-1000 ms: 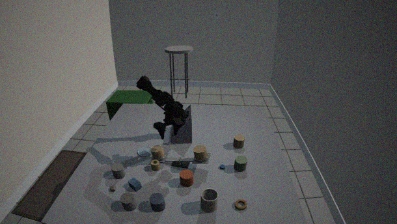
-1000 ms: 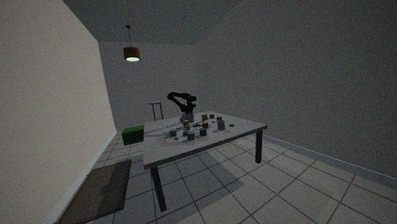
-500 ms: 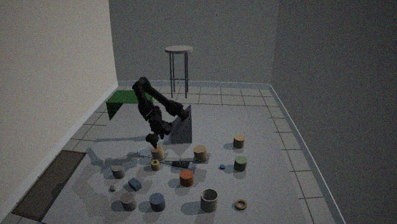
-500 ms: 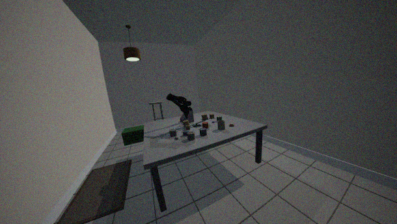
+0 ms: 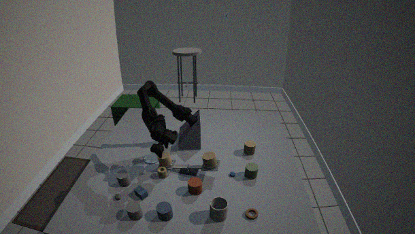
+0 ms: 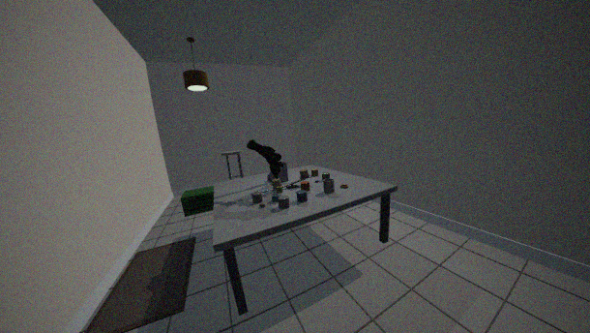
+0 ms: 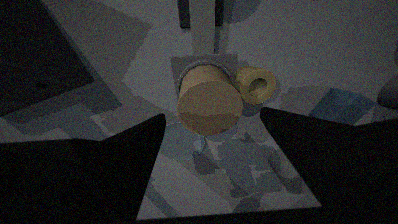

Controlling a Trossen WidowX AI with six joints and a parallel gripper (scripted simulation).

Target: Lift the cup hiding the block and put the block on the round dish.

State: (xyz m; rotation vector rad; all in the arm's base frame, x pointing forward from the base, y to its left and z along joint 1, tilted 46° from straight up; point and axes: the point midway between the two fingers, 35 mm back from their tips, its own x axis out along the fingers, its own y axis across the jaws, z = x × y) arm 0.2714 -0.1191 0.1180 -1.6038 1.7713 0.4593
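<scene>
The tan cup is 50 mm below my gripper tip, 20 mm to the right of it and 10 mm behind it. The rest, counted from my gripper tip: small grey block 70 mm below; pale round dish 100 mm to the right, 100 mm below, 80 mm behind; yellow spool 80 mm below, 70 mm ahead, 10 mm to the right.
</scene>
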